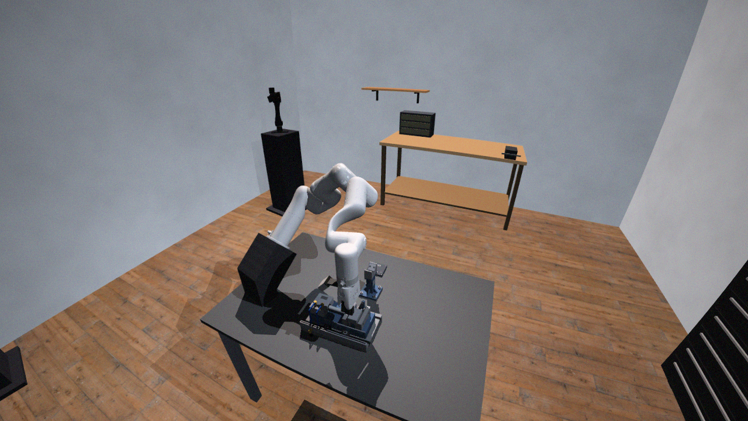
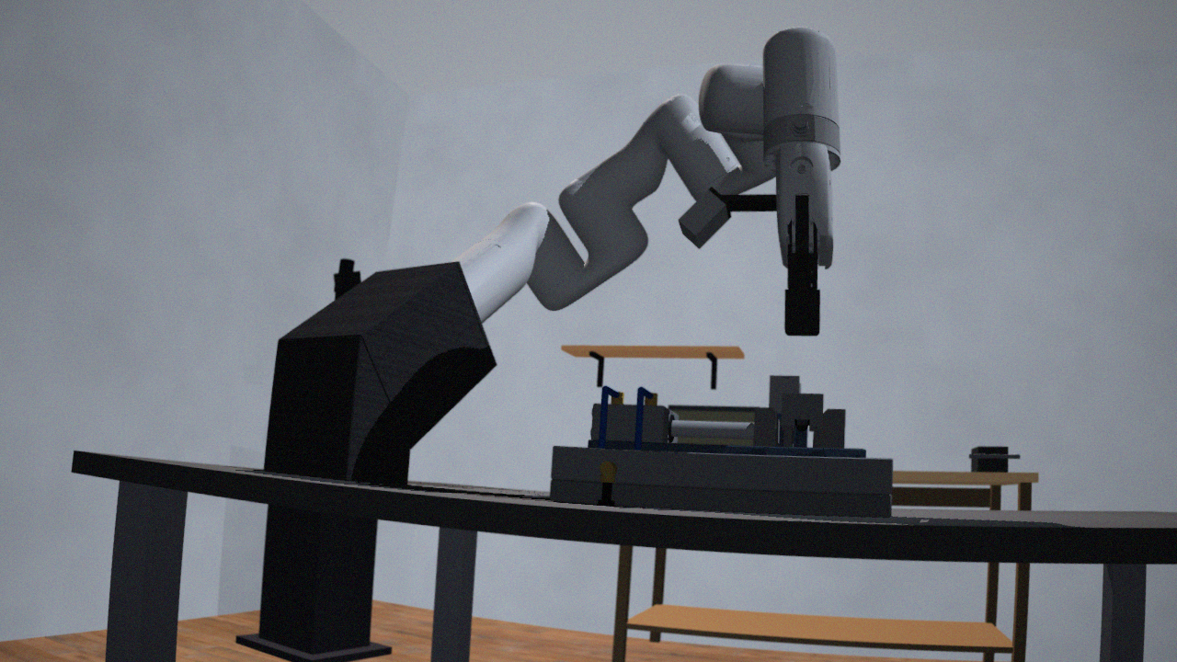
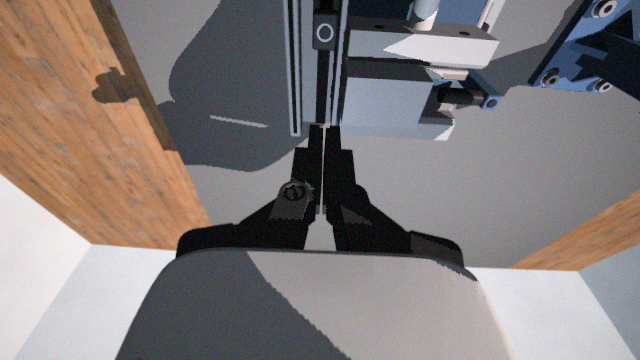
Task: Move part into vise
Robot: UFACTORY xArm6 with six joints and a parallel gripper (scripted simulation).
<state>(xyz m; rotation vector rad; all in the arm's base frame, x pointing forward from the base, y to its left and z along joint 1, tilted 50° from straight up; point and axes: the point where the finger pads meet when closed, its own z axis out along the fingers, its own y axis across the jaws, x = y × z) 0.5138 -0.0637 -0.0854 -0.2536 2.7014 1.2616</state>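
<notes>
My hand is 1 cm past the part, 4 cm to the right of it and 9 cm above it. Round my hand: moving jaw (5 cm behind, 6 cm to the left, 10 cm below); then work stop (2 cm behind, 11 cm to the left, 9 cm below); then fixed jaw (2 cm ahead, 7 cm to the left, 10 cm below).
</notes>
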